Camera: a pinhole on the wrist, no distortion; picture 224 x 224 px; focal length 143.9 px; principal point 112.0 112.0 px. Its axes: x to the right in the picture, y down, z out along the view. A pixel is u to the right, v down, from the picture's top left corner.
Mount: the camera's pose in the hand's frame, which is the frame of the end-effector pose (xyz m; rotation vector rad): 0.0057 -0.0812 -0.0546 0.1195 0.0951 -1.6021
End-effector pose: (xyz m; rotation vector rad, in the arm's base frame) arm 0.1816 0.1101 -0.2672 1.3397 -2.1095 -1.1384
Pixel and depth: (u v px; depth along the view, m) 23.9 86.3 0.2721
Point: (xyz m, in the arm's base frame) 0.0117 0.2581 -0.3647
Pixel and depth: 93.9 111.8 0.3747
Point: 0.0081 0.2290 -0.5267
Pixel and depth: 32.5 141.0 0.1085
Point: 0.1477 0.1039 -0.3359
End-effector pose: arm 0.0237 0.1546 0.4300 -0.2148 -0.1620 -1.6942
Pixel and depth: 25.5 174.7 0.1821
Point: 0.0195 0.1050 0.5878
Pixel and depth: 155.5 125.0 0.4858
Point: -0.2525 0.2531 0.8394
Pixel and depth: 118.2 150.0 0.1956
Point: -0.0931 0.1507 0.5794
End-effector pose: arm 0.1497 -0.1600 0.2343 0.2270 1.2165 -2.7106
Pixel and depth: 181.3 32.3 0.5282
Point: 0.3335 -0.1984 0.8652
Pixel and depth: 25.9 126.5 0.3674
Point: 0.1008 -0.4746 0.3867
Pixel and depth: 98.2 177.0 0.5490
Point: -0.1490 -0.4822 0.5940
